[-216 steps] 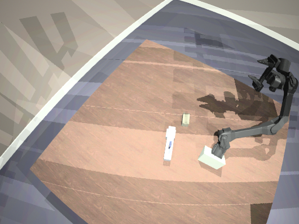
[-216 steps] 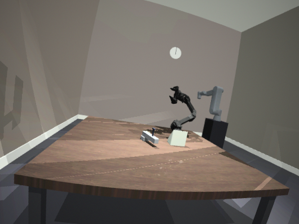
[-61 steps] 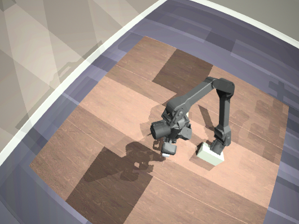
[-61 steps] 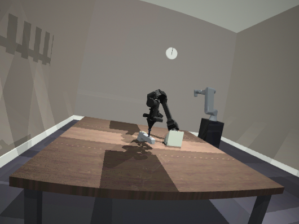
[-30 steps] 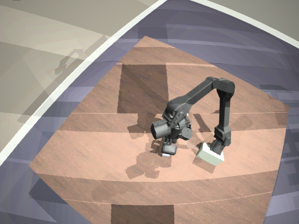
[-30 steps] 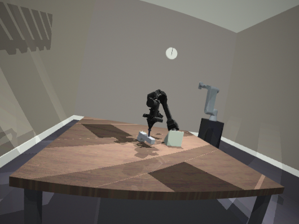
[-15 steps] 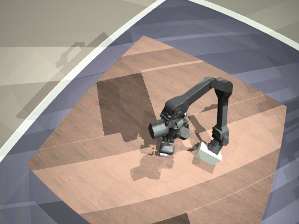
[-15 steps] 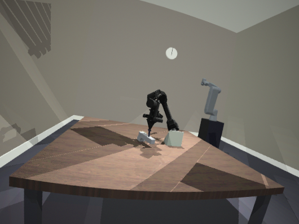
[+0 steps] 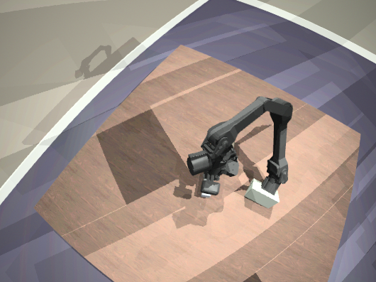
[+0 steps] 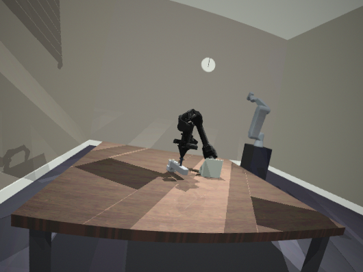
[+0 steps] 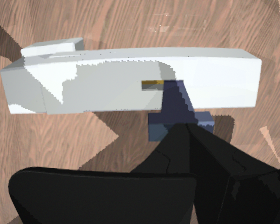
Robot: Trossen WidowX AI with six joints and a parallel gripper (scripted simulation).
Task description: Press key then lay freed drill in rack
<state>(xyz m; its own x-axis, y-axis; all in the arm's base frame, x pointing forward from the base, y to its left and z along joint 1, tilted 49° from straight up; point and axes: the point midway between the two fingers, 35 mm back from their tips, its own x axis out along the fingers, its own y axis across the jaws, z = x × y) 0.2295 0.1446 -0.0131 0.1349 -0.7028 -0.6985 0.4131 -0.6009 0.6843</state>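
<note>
Right now my gripper tip is 3 cm above the key. From my gripper tip the other things lie so: drill 7 cm below, 5 cm to the right, 2 cm ahead; rack 22 cm to the right, 10 cm below, 1 cm ahead.
</note>
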